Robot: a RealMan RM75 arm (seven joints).
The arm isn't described. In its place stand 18 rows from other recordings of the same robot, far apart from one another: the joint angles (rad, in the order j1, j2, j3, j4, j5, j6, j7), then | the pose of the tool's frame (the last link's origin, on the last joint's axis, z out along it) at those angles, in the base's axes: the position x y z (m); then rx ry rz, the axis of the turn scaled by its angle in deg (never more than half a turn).
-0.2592, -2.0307, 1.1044, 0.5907, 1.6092, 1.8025, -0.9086 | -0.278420, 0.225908, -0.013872, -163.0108, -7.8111, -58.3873
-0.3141, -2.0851, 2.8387, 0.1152, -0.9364, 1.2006, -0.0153 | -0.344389, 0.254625, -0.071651, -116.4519, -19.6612, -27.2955
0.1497, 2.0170, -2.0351, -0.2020, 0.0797, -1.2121, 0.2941 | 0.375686, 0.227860, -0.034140, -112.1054, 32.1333, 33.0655
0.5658, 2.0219, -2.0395, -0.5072, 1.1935, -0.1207, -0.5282 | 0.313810, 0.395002, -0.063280, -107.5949, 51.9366, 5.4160
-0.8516, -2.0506, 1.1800, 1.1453, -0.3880, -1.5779, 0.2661 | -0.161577, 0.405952, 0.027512, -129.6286, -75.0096, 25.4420
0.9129, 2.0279, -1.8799, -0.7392, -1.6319, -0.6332, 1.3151 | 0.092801, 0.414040, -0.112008, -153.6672, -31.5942, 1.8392
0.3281, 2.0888, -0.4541, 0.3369, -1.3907, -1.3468, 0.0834 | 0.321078, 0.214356, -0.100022, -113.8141, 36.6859, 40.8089
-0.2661, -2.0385, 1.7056, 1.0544, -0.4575, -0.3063, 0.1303 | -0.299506, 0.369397, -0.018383, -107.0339, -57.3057, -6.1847
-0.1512, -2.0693, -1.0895, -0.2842, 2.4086, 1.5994, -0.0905 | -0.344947, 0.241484, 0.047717, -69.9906, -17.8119, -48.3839
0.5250, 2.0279, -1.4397, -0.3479, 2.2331, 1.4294, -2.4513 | 0.221814, 0.329840, -0.035983, -140.2945, 4.1316, 61.3858
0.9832, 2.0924, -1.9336, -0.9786, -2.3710, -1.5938, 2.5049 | 0.123678, 0.313462, -0.103558, 162.3977, -17.6049, 64.8163
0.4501, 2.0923, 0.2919, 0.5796, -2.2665, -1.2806, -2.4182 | 0.178302, 0.266424, -0.116875, -52.1542, -97.0858, -23.7391
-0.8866, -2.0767, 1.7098, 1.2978, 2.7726, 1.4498, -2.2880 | -0.088090, 0.383463, -0.042328, -150.2409, 10.1074, 49.5732
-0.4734, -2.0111, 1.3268, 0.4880, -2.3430, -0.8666, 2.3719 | -0.281658, 0.394368, 0.009373, -117.4671, -26.0530, -37.4468
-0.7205, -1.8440, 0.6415, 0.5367, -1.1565, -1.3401, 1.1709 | -0.256195, 0.422033, 0.091780, -134.1831, -69.3173, -39.8775
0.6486, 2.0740, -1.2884, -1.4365, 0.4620, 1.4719, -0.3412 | 0.157118, 0.388506, 0.037580, -131.9663, 60.6436, -14.5409
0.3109, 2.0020, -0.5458, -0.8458, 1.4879, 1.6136, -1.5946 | 0.305167, 0.305653, 0.118000, -127.4179, 41.5523, 55.9731
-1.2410, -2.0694, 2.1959, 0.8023, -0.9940, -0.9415, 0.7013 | -0.041901, 0.366221, -0.157443, -164.1235, 12.5477, 35.9316
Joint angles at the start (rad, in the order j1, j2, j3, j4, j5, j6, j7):
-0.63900, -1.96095, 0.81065, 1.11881, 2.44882, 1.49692, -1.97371
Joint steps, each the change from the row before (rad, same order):
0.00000, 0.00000, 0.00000, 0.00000, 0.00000, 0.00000, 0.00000
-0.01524, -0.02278, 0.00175, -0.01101, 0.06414, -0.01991, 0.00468
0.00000, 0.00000, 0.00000, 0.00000, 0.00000, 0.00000, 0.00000
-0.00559, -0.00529, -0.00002, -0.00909, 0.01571, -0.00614, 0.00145
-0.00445, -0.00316, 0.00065, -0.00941, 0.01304, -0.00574, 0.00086
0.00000, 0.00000, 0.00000, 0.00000, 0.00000, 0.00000, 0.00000
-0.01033, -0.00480, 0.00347, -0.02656, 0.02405, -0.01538, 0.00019
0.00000, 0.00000, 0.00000, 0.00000, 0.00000, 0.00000, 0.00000
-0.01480, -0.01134, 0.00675, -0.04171, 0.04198, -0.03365, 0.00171
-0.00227, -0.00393, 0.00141, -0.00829, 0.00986, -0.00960, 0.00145
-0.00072, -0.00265, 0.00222, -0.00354, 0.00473, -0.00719, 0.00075
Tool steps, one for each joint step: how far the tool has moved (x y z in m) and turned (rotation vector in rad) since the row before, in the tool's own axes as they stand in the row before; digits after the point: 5 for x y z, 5 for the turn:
0.00000, 0.00000, 0.00000, 0.00000, 0.00000, 0.00000
-0.00166, 0.00227, 0.00957, 0.01285, -0.04182, 0.01281
0.00000, 0.00000, 0.00000, 0.00000, 0.00000, 0.00000
-0.00049, 0.00080, 0.00326, 0.00000, -0.01106, 0.00151
-0.00076, 0.00041, 0.00270, 0.00013, -0.01049, 0.00065
0.00000, 0.00000, 0.00000, 0.00000, 0.00000, 0.00000
-0.00159, 0.00088, 0.00645, -0.00196, -0.02162, -0.00082
0.00000, 0.00000, 0.00000, 0.00000, 0.00000, 0.00000
-0.00280, 0.00174, 0.01132, 0.00319, -0.03512, 0.00246
-0.00073, 0.00057, 0.00278, 0.00223, -0.00725, 0.00157
-0.00016, 0.00035, 0.00163, 0.00267, -0.00312, 0.00196

